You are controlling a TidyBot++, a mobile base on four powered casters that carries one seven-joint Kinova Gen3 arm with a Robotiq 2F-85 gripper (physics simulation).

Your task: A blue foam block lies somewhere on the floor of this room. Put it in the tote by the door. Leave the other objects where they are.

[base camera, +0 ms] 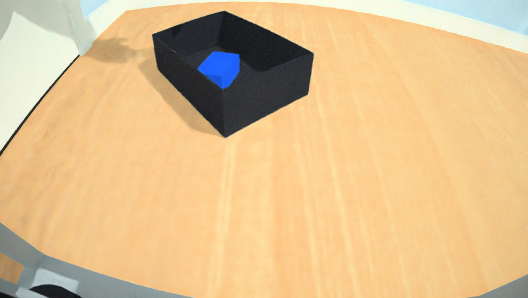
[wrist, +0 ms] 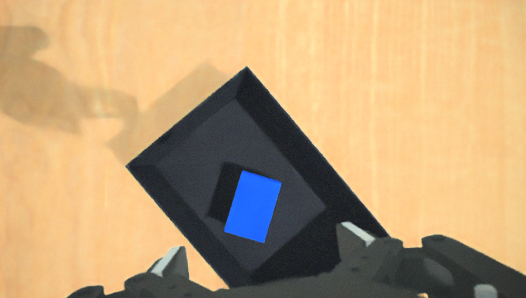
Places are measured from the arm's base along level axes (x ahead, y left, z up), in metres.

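Where they show: gripper, between the fingertips: (wrist: 263,251).
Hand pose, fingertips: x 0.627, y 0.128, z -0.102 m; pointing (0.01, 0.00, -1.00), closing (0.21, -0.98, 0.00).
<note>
Each offset is from my fingertips to the top centre of the thing. Level surfaces: height alone.
The blue foam block @(dz -0.246, dx -0.018, dy -0.001 m) (base camera: 220,67) (wrist: 253,206) is inside the black tote @(dz -0.194, dx -0.006, dy -0.012 m) (base camera: 267,92) (wrist: 320,170), within its four walls. In the base camera view the near rim hides part of the block's lower side. In the wrist view its shadow lies beside it on the tote's bottom. My gripper (wrist: 263,251) is open, with its fingers wide apart and nothing between them. It is above the tote, and the block shows below and between the fingertips. The gripper does not show in the base camera view.
A white door-like panel (base camera: 25,75) stands left of the tote, with a dark line along its foot. A pale baseboard (base camera: 400,22) runs along the blue wall behind. The arm's shadow falls on the wooden floor @(dz -0.294 m) (base camera: 300,200) (wrist: 425,100). Grey edges of my base show at the bottom corners.
</note>
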